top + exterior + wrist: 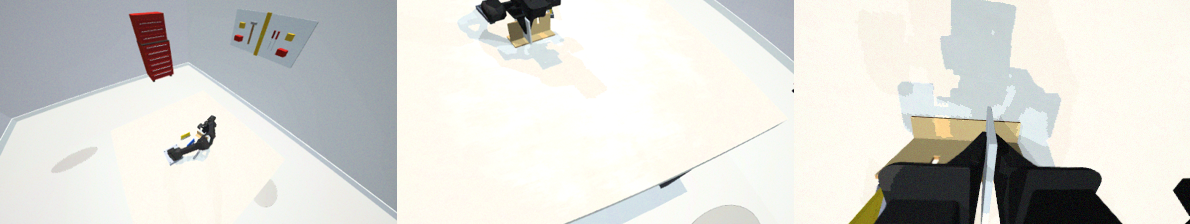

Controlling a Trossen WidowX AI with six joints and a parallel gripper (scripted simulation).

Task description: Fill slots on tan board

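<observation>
The white board lies 3 cm behind my gripper tip, 1 cm to the right of it and 1 cm above it. The rest, counted from my gripper tip: blue board: 18 cm behind, 1 cm to the right; tan board: 4 cm behind, 1 cm to the left, 1 cm below; yellow board: 19 cm behind, 9 cm to the left.
</observation>
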